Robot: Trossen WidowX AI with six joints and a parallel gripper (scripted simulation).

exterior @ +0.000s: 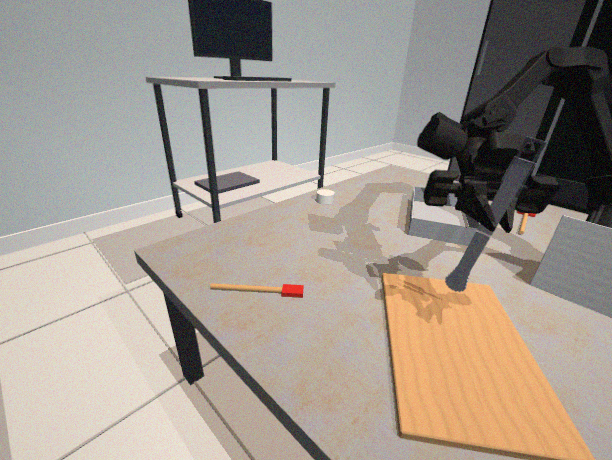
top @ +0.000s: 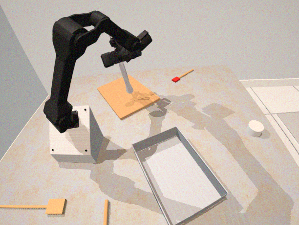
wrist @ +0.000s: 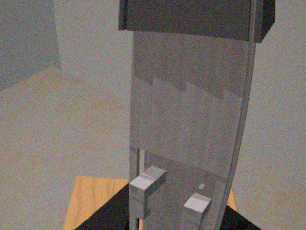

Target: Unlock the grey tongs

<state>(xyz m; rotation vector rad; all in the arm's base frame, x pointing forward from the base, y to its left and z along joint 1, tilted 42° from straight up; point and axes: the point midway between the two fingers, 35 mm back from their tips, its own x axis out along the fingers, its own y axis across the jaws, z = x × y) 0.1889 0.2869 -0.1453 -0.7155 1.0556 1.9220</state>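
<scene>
The yellow lock piece lies 3 cm to the right of my gripper tip and 2 cm ahead of it. The rest, counted from my gripper tip: grey roasting tin 52 cm to the right, 21 cm below, 20 cm ahead; wooden board 23 cm below.
</scene>
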